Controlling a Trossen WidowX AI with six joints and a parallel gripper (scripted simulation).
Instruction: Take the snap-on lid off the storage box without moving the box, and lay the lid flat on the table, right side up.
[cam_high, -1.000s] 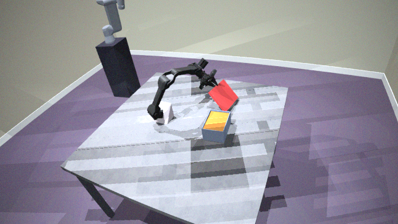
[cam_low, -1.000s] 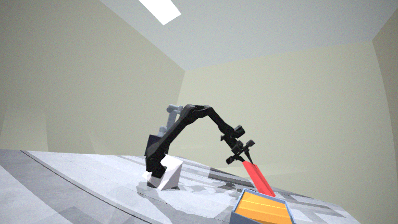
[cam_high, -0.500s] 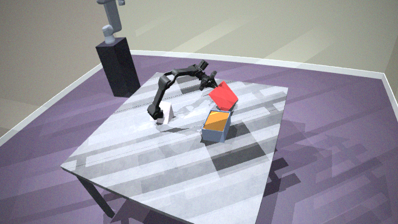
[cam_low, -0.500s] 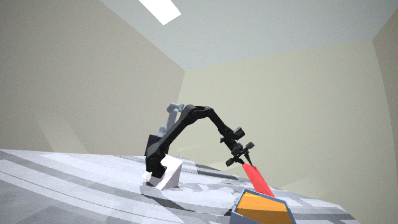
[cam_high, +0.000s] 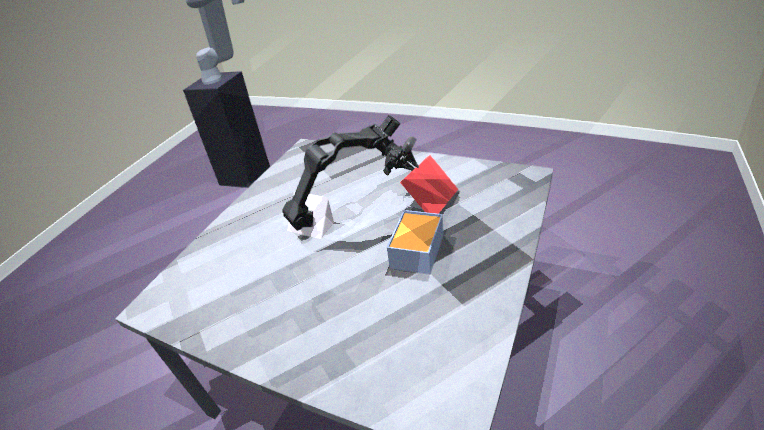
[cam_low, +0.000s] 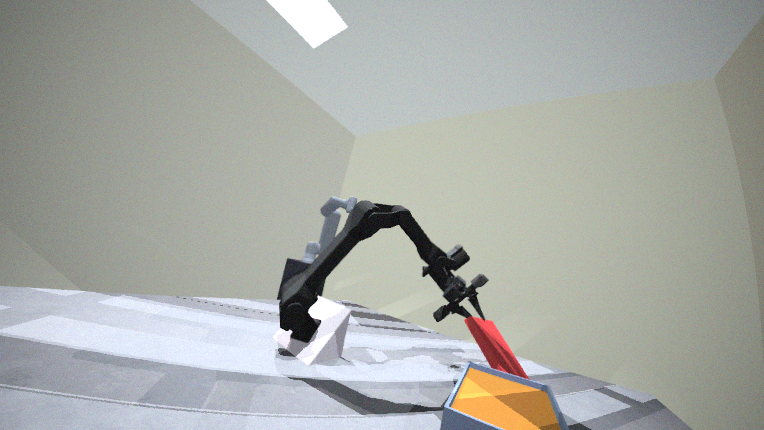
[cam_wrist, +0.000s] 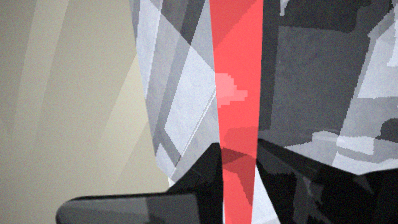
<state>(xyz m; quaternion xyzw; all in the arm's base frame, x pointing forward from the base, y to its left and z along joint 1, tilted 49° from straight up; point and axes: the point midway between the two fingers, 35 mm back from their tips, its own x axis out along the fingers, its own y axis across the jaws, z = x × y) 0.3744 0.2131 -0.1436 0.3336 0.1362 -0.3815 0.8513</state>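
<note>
The red lid is 60 mm below my gripper tip, 60 mm ahead of it and 20 mm to the right of it. The rest, counted from my gripper tip: pale blue storage box: 300 mm to the right, 100 mm below, 60 mm ahead.
</note>
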